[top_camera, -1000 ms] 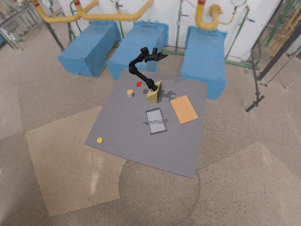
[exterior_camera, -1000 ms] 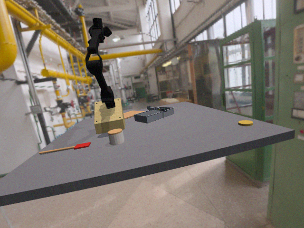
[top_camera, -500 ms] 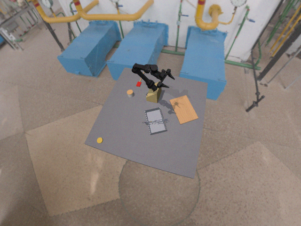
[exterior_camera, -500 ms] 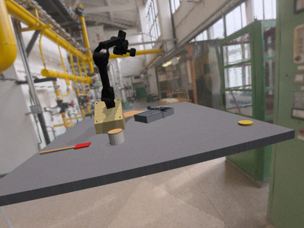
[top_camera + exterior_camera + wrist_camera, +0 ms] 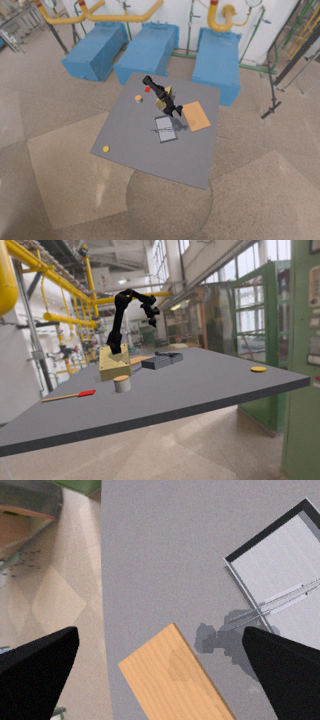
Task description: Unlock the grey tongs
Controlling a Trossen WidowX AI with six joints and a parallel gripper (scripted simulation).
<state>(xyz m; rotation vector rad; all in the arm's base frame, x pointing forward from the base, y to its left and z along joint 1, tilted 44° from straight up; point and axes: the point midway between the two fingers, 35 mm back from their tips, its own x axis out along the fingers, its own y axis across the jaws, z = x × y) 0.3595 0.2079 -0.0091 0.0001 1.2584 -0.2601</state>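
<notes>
Now: gripper tip 1 cm past the roasting tin, 12 cm to the left of it and 30 cm above it. From my gripper tip the other things lie so: wooden board: 24 cm behind, 20 cm to the left, 32 cm below.
</notes>
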